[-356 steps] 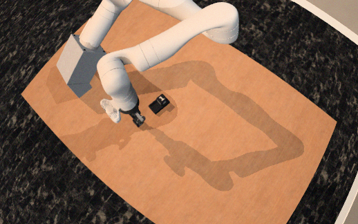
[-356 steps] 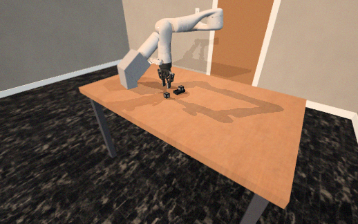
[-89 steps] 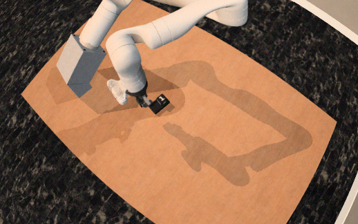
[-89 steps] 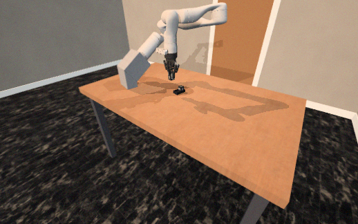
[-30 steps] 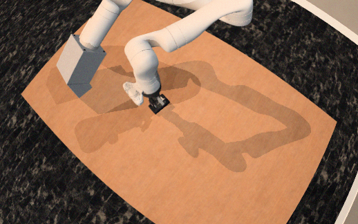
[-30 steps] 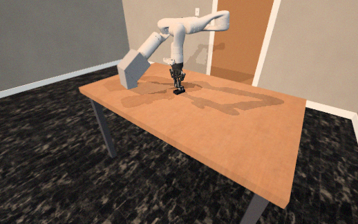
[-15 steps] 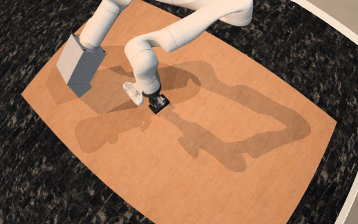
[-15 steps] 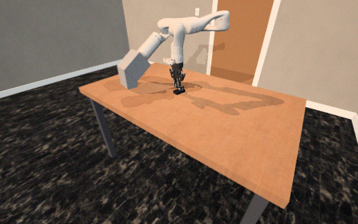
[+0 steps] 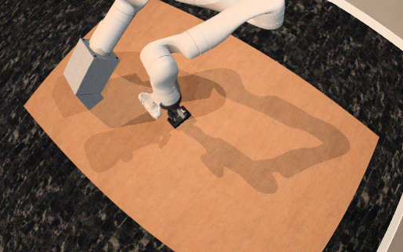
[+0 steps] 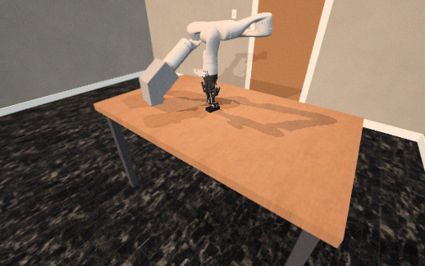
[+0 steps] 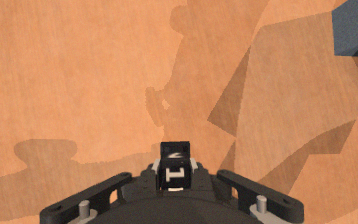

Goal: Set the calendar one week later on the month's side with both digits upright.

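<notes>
Now: hand 2 cm to the right of the black calendar tray and 6 cm above it.
</notes>
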